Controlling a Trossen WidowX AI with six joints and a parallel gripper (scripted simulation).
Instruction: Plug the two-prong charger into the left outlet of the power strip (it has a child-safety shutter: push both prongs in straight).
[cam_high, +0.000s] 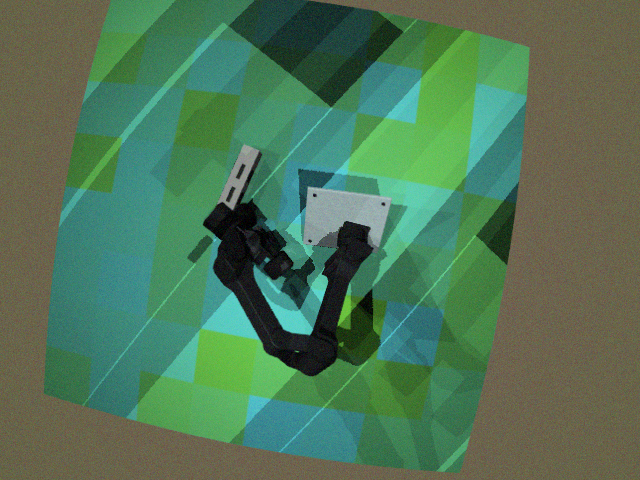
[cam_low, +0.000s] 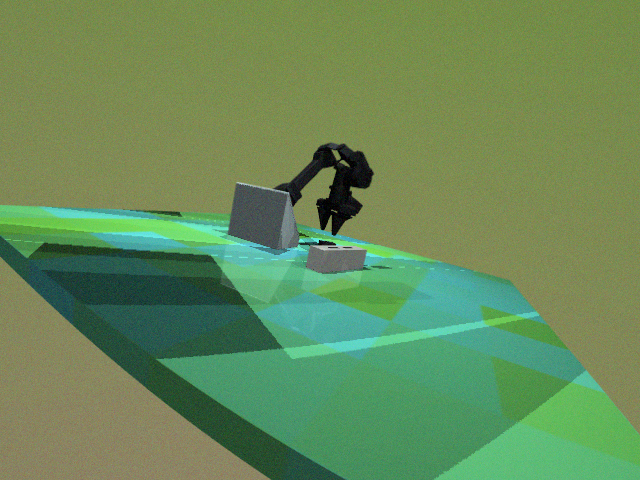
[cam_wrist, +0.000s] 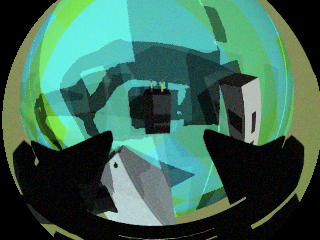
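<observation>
Right now my gripper tip is 10 mm short of the dark charger, 20 mm to the right of it and 50 mm above it.
</observation>
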